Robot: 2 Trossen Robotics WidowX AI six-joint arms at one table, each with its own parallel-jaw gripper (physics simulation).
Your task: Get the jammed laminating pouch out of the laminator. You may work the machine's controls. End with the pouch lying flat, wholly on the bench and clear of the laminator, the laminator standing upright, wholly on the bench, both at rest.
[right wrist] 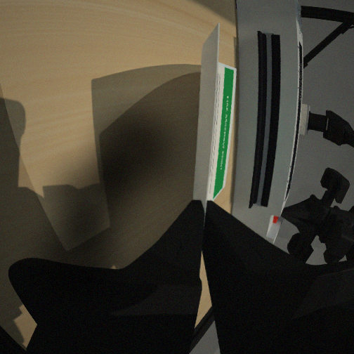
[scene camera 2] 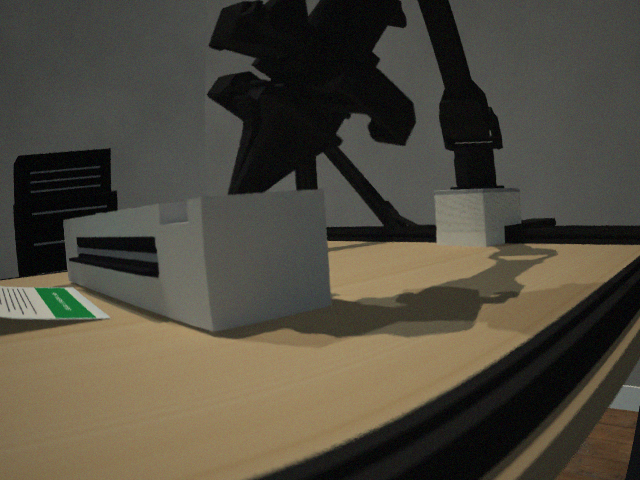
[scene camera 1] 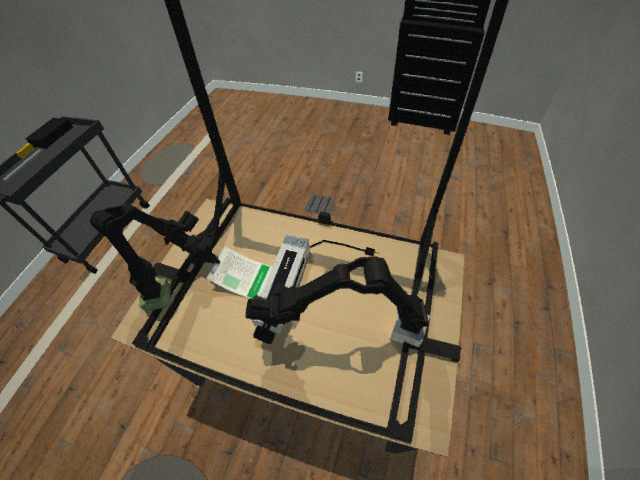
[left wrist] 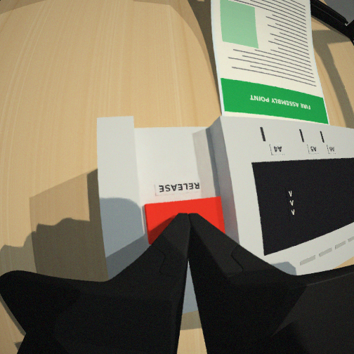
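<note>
The laminator stands upright on the bench; its slot looks empty in scene camera 2. The white pouch with a green strip is outside the slot, with a narrow gap to the laminator. It is bowed, its held edge raised above the bench. My right gripper is shut on that outer edge. My left gripper is shut and empty, its tips at the red RELEASE lever; whether they press it is unclear.
A black cable runs from the laminator's far end to a plug on the bench. A black frame borders the work area. The pouch lies between the laminator and my right arm. A cart stands off the bench.
</note>
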